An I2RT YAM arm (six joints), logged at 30 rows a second.
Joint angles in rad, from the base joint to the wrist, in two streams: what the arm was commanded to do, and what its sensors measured. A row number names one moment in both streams.
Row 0, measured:
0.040 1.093 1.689 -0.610 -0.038 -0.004
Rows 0 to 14, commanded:
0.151 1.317 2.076 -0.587 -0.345 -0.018
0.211 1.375 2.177 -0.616 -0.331 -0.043
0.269 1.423 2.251 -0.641 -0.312 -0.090
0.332 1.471 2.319 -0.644 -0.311 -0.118
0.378 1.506 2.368 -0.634 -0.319 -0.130
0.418 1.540 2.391 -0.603 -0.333 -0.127
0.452 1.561 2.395 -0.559 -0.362 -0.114
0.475 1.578 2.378 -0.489 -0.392 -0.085
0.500 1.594 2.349 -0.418 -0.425 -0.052
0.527 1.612 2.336 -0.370 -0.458 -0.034
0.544 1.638 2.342 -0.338 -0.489 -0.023
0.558 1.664 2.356 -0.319 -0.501 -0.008
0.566 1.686 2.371 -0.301 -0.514 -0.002
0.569 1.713 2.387 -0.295 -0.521 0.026
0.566 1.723 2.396 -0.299 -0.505 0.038
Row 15, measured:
0.551 1.685 2.335 -0.471 -0.422 -0.035
